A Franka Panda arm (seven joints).
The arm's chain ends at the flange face. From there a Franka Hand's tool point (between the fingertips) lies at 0.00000 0.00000 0.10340 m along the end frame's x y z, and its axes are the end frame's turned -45 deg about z.
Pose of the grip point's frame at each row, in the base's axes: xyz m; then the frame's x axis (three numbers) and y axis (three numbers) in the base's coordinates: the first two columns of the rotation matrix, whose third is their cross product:
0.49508, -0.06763, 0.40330, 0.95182, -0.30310, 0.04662, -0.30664, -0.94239, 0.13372
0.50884, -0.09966, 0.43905, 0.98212, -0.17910, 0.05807, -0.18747, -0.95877, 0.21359
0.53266, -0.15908, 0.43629, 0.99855, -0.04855, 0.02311, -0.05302, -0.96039, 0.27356
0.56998, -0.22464, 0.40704, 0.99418, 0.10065, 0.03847, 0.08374, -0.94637, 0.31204
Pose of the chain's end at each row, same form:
0.49473, -0.05299, 0.50566, 0.45621, -0.88069, 0.12752, -0.88987, -0.45205, 0.06159
0.50704, -0.07684, 0.53989, 0.56190, -0.80460, 0.19209, -0.82703, -0.55131, 0.10997
0.53174, -0.13071, 0.53572, 0.66859, -0.71343, 0.20978, -0.74357, -0.64477, 0.17709
0.56297, -0.19290, 0.50520, 0.76220, -0.59801, 0.24785, -0.64378, -0.74035, 0.19344

